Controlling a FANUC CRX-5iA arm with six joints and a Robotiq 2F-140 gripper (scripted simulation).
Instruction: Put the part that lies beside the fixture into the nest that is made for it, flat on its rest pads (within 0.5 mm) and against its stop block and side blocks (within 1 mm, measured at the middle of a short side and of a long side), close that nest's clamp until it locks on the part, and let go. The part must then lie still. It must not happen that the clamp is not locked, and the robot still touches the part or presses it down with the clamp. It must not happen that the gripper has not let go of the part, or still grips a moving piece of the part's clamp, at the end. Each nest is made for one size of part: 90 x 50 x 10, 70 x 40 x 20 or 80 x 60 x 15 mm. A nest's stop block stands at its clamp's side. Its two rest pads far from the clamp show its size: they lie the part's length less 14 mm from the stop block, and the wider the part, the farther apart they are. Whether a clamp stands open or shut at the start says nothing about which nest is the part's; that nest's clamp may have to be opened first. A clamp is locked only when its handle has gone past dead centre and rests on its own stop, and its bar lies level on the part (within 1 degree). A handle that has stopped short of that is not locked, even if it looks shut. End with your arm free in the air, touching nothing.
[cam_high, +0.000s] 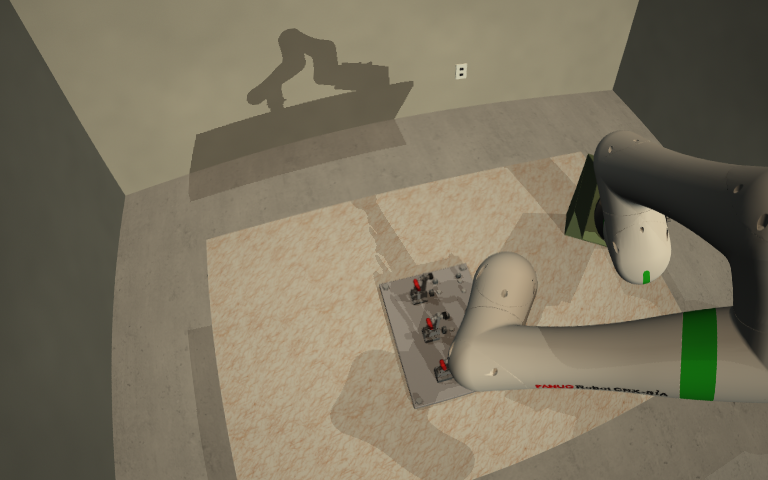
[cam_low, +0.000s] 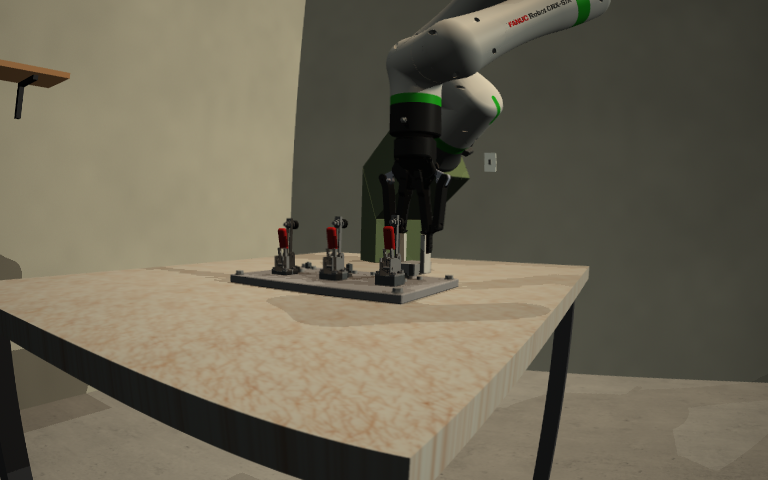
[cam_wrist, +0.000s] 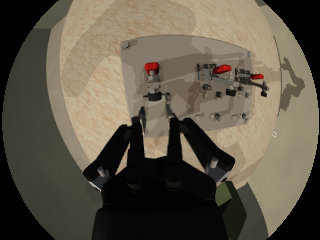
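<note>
The grey fixture plate is 90 mm to the right of my hand, 80 mm ahead of it and 50 mm below it. The rest, counted from my hand: grey part (30 mm below).
</note>
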